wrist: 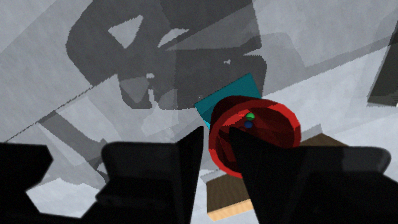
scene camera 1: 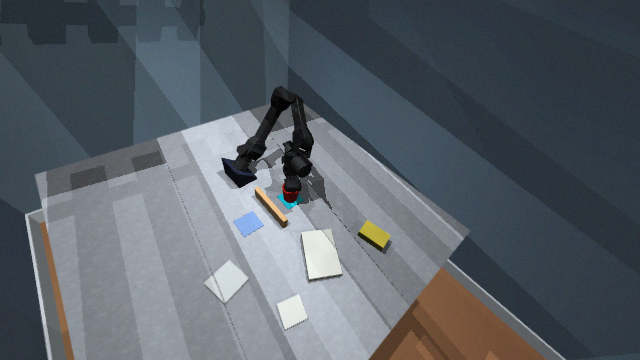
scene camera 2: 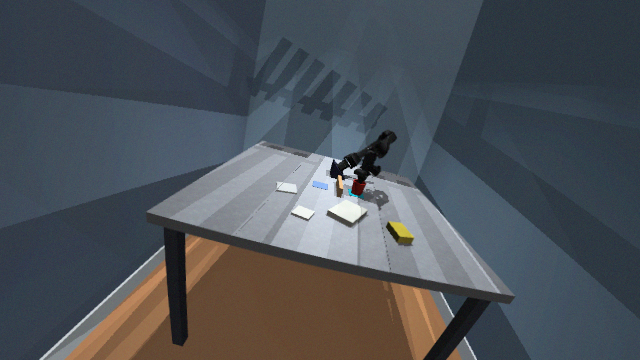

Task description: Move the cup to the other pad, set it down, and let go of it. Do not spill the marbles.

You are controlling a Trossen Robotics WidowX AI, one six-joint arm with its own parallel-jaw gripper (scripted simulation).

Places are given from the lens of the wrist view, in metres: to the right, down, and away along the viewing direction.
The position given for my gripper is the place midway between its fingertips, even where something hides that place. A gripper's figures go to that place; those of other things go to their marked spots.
my gripper (wrist: pixel 216 130): 0.02, 0.02, 0.11
cup (wrist: pixel 274 123): 0.07, 0.01, 0.10
wooden bar (wrist: pixel 227 191): 0.04, 0.12, 0.16
The marked spots on the cup and the wooden bar are 0.13 m apart.
